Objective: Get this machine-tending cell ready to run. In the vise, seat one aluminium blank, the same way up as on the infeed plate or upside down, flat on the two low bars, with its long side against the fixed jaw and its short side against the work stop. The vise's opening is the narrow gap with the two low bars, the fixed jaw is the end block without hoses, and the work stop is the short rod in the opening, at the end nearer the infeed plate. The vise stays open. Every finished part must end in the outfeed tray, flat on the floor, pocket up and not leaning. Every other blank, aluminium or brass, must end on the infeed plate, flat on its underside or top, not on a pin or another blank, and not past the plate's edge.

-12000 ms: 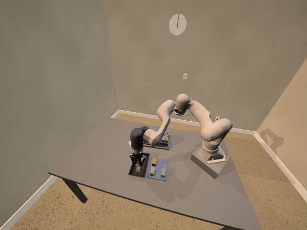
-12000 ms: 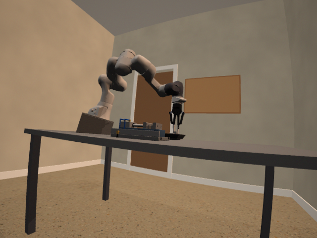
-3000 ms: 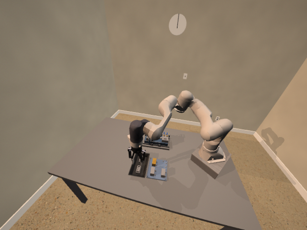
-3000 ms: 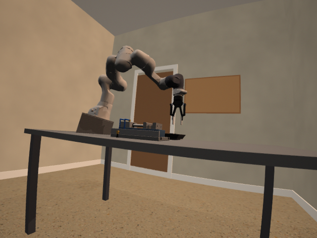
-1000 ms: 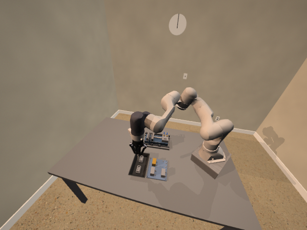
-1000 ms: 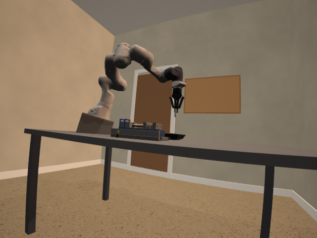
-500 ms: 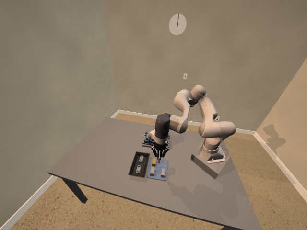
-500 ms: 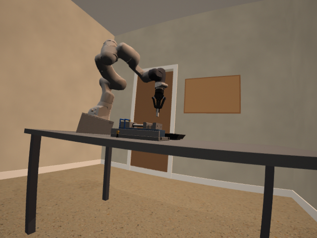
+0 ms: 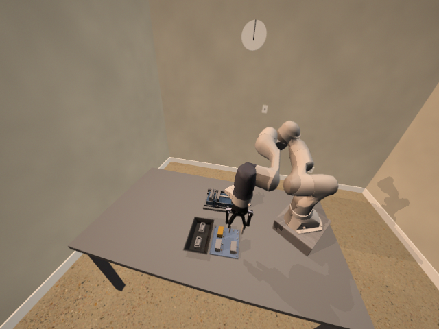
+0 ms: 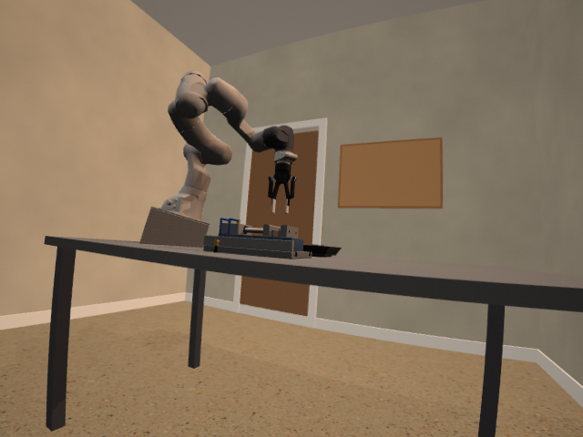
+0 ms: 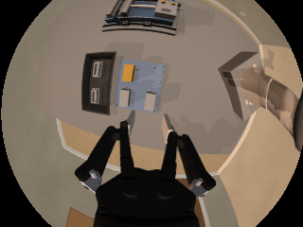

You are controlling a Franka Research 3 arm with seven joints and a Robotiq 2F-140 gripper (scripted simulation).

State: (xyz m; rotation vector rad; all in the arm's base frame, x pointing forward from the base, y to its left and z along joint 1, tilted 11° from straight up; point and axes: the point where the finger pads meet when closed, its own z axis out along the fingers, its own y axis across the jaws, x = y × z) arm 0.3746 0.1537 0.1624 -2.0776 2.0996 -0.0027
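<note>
Now: the brass blank 9 cm ahead of my hand, 9 cm to the right of it and 19 cm below it. Also, from my hand: vise (9 cm ahead, 37 cm to the right, 17 cm below).
</note>
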